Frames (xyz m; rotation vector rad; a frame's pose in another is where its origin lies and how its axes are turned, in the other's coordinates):
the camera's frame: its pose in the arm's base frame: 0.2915 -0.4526 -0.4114 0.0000 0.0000 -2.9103
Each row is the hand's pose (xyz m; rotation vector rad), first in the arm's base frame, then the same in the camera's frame.
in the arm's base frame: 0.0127 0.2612 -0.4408 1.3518 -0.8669 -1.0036
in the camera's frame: 0.1077 -0.7587 -0.0294 1.0566 1.2910 1.2865
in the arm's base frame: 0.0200 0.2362 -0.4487 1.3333 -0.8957 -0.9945
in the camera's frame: 0.1064 -0.7327 -0.0373 1.0865 1.2713 1.2938
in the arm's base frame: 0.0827 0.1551 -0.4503 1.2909 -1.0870 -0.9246
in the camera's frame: 0.0639 -0.6394 -0.0389 1.2909 1.2154 1.2874
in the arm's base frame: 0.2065 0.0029 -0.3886 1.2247 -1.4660 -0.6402
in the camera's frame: -0.0217 -0.4629 0.0228 1.7546 1.1504 1.3075
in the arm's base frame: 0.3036 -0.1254 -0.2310 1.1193 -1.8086 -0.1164
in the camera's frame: -0.0868 -0.3157 0.1804 2.3332 1.0943 1.4034
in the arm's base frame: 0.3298 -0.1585 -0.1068 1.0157 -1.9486 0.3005
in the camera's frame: -0.1047 -0.2775 0.3046 -2.4945 -0.9528 -1.3747
